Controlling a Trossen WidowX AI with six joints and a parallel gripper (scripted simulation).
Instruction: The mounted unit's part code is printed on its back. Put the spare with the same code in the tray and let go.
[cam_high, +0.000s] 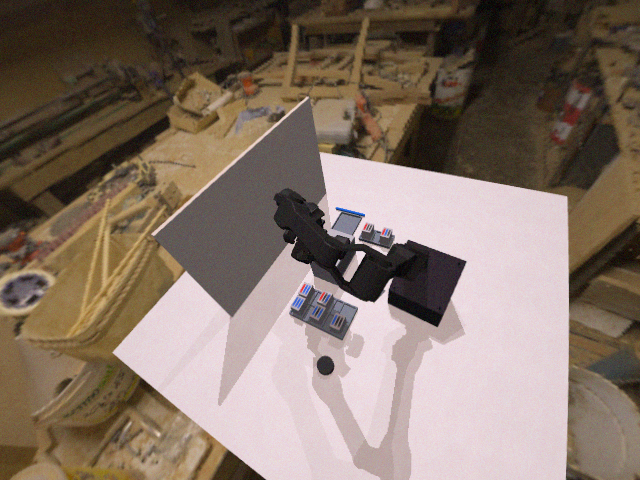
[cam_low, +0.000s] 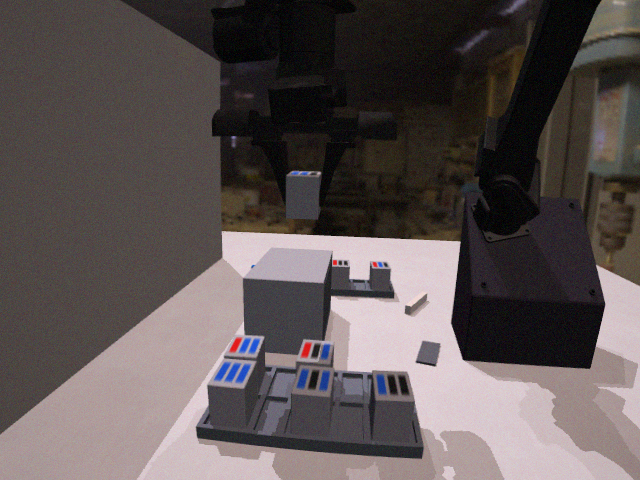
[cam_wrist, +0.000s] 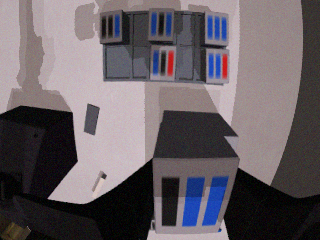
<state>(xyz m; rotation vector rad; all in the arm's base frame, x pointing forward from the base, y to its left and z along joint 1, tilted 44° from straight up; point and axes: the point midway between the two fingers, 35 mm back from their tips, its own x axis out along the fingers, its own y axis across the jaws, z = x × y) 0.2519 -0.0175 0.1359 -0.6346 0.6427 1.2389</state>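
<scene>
My gripper tip is 27 cm to the left of the small holder, 19 cm above it and 10 cm past it. From my gripper tip the other things lie so: grey mounted unit (14 cm below, 10 cm to the right, 2 cm ahead); then grey wall panel (25 cm ahead, 14 cm to the right, 3 cm above); then black disc (25 cm to the left, 18 cm below, 8 cm behind).
</scene>
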